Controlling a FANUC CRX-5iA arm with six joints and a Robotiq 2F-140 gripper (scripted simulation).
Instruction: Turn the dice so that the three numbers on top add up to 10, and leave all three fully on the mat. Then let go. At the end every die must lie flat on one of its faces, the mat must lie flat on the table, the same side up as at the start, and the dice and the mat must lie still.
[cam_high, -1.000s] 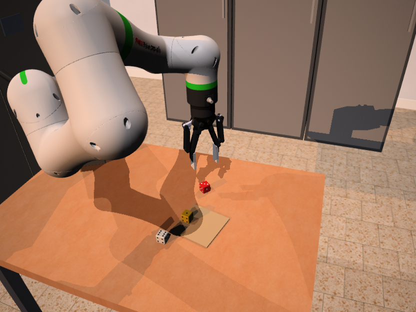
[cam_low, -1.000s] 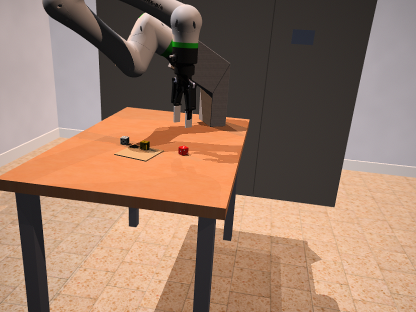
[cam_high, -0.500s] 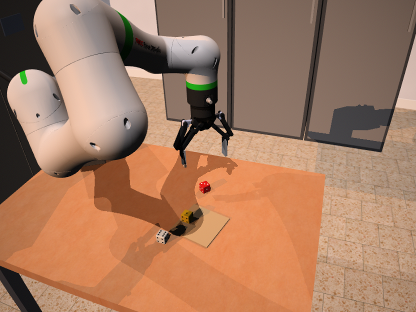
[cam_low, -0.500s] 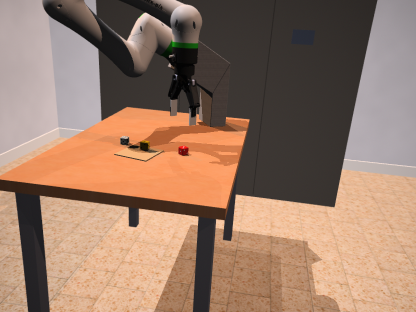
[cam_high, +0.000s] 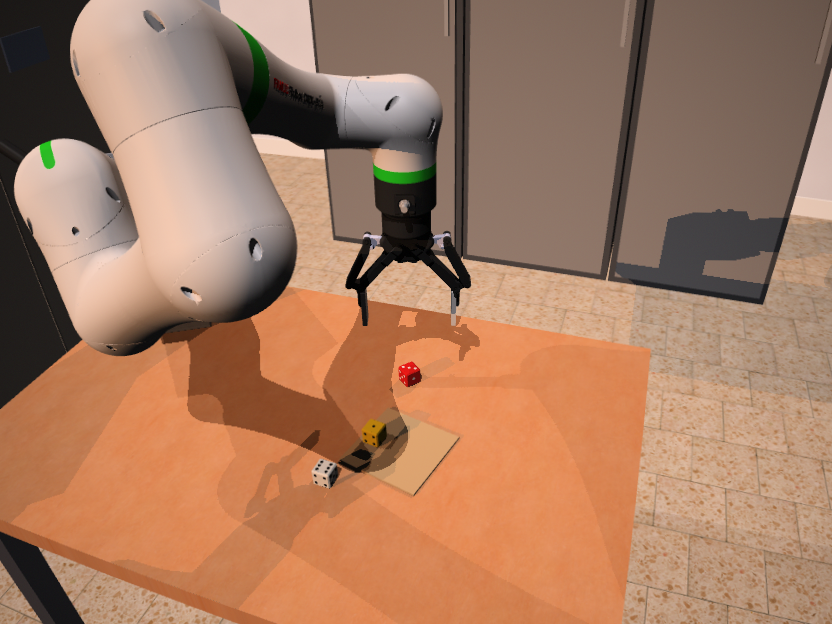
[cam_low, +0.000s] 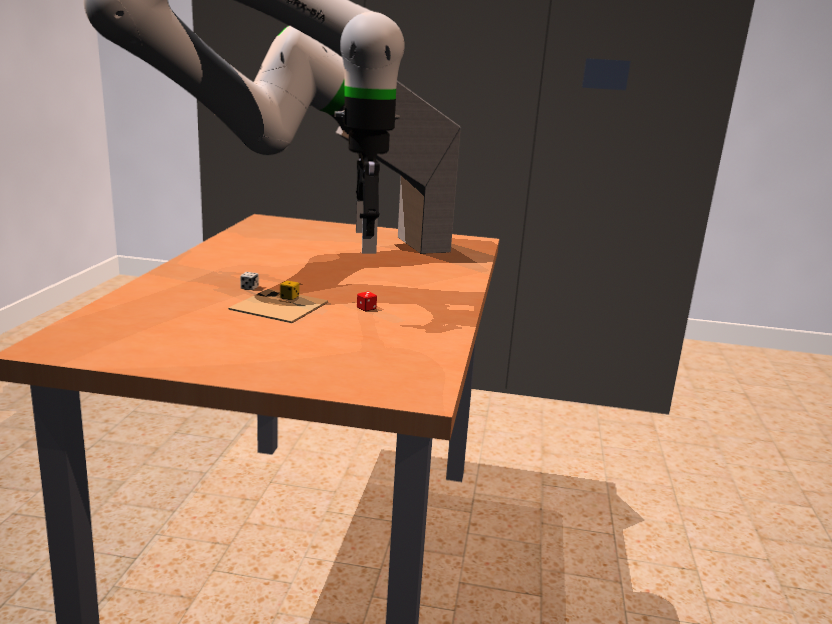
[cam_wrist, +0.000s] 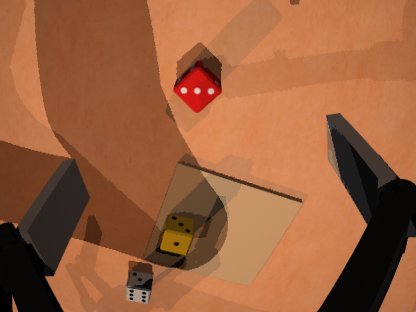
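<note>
The red die lies 1 cm behind my hand, 1 cm to the left of it and 13 cm below it. The rest, counted from my hand: white die: 8 cm behind, 25 cm to the right, 13 cm below; then yellow die: 3 cm behind, 15 cm to the right, 13 cm below; then tan mat: 1 cm ahead, 16 cm to the right, 14 cm below.
</note>
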